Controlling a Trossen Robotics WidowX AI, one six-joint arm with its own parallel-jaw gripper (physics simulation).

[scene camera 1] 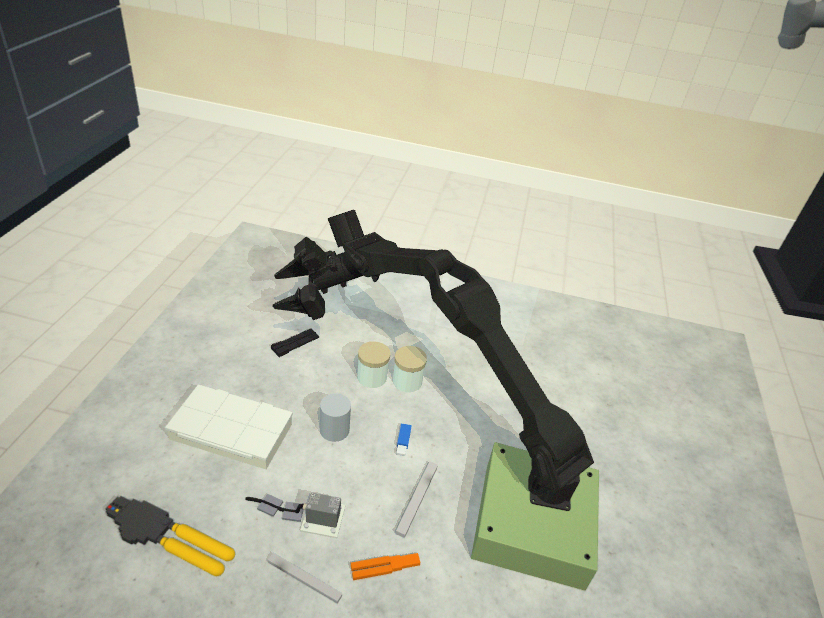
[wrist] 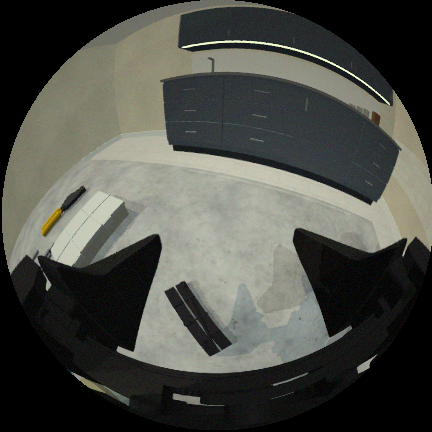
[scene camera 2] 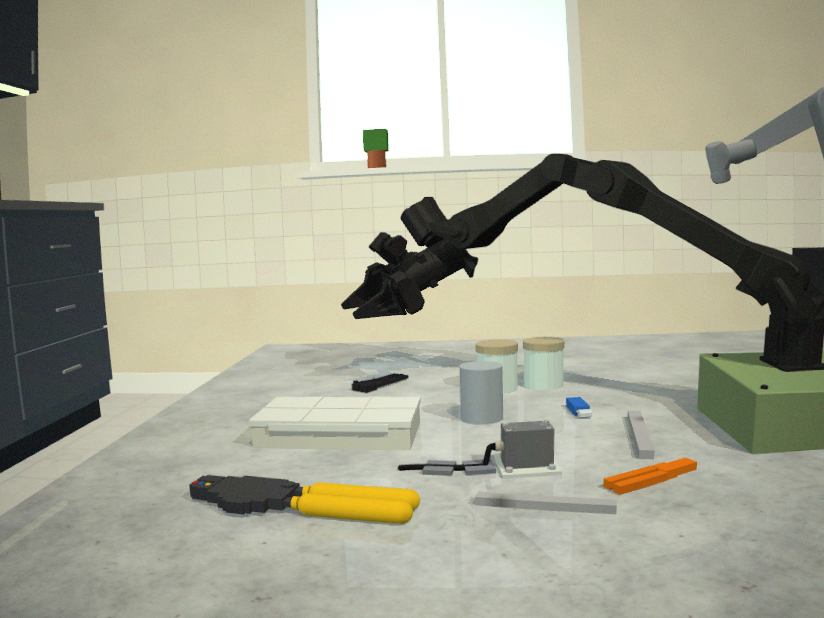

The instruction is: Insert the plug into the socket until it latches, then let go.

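Where they show: gripper, fingertip midpoint: [scene camera 1: 274,291] [wrist: 228,238] [scene camera 2: 347,311]; arm's base, link origin: [scene camera 1: 549,490] [scene camera 2: 793,364].
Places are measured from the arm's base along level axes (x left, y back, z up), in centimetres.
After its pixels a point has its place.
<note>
A dark grey block [scene camera 1: 322,508] {x 9.5, y -35.7, z -2.6 cm} [scene camera 2: 527,447] {x 10.1, y -36.0, z -4.4 cm}, apparently the socket, stands on a white base plate [scene camera 2: 529,472] {x 11.3, y -36.0, z -6.6 cm} near the front. A black cable [scene camera 1: 255,499] {x 7.9, y -47.4, z -6.4 cm} [scene camera 2: 410,467] {x 8.0, y -47.8, z -6.7 cm} runs through two flat grey pieces and bends up to the block's left side. A small pale end piece [scene camera 2: 499,446] {x 9.0, y -38.7, z -4.5 cm}, apparently the plug, meets the block there; whether it is latched cannot be told. My gripper [scene camera 1: 274,290] {x -32.0, y -56.8, z 4.7 cm} [scene camera 2: 350,311] {x -32.0, y -56.8, z 4.7 cm} [wrist: 228,238] {x -32.0, y -56.8, z 4.7 cm} is wide open and empty, high above the back left of the table, far from the block. A black two-strip piece [scene camera 1: 294,342] {x -29.6, y -52.0, z -6.1 cm} [scene camera 2: 379,382] {x -28.7, y -52.1, z -6.2 cm} [wrist: 197,319] {x -30.4, y -52.0, z -6.2 cm} lies on the table below it.
A white tiled box [scene camera 1: 229,422] {x -4.3, y -56.2, z -3.6 cm} [scene camera 2: 336,410] {x -4.1, y -56.4, z -3.6 cm} [wrist: 92,220] {x -7.6, y -58.7, z -3.7 cm}, a grey cylinder [scene camera 1: 334,420] {x -6.9, y -37.9, z -1.0 cm} [scene camera 2: 481,393] {x -6.9, y -38.6, z -3.0 cm} and two lidded jars stand behind the block. A yellow-handled tool [scene camera 1: 199,540] {x 17.2, y -52.8, z -5.2 cm} [scene camera 2: 352,508] {x 20.3, y -52.8, z -5.6 cm} [wrist: 52,221] {x 15.7, y -53.1, z -5.8 cm} lies left, an orange piece [scene camera 1: 384,565] {x 15.1, y -24.4, z -6.1 cm} [scene camera 2: 648,475] {x 15.7, y -25.2, z -6.1 cm} right. Grey bars and a blue stick lie nearby.
</note>
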